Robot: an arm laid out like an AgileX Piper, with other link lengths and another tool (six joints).
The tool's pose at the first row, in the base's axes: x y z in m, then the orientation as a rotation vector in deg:
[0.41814, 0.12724, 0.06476, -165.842, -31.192, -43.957]
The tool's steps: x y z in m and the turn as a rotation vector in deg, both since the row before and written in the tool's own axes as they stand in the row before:
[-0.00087, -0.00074, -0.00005, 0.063, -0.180, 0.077]
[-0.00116, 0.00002, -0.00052, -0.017, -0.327, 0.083]
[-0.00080, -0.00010, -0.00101, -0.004, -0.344, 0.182]
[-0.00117, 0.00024, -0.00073, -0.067, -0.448, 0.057]
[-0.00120, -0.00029, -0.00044, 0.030, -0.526, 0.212]
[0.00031, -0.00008, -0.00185, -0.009, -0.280, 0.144]
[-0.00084, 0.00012, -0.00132, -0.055, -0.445, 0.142]
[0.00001, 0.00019, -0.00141, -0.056, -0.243, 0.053]
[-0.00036, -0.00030, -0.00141, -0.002, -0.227, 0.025]
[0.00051, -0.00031, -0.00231, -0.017, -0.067, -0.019]
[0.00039, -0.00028, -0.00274, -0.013, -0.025, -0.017]
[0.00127, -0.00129, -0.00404, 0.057, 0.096, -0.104]
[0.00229, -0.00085, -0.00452, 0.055, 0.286, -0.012]
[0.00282, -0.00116, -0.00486, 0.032, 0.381, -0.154]
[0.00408, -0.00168, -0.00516, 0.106, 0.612, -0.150]
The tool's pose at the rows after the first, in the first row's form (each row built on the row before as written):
[0.41714, 0.12765, 0.06437, -165.886, -31.110, -43.663]
[0.41597, 0.12717, 0.06425, -166.081, -31.017, -43.200]
[0.41482, 0.12683, 0.06474, -166.277, -30.780, -42.693]
[0.41362, 0.12611, 0.06481, -166.577, -30.726, -42.085]
[0.41233, 0.12593, 0.06463, -166.834, -30.469, -41.299]
[0.41175, 0.12578, 0.06641, -166.994, -30.280, -40.888]
[0.41053, 0.12518, 0.06719, -167.279, -30.101, -40.264]
[0.41001, 0.12477, 0.06845, -167.456, -30.034, -39.938]
[0.40901, 0.12471, 0.06955, -167.573, -30.018, -39.612]
[0.40836, 0.12478, 0.07185, -167.621, -30.050, -39.527]
[0.40745, 0.12471, 0.07448, -167.644, -30.075, -39.499]
[0.40638, 0.12565, 0.07867, -167.537, -30.232, -39.622]
[0.40611, 0.12641, 0.08374, -167.342, -30.233, -40.005]
[0.40601, 0.12755, 0.08936, -167.111, -30.432, -40.550]
[0.40660, 0.12951, 0.09583, -166.691, -30.616, -41.386]

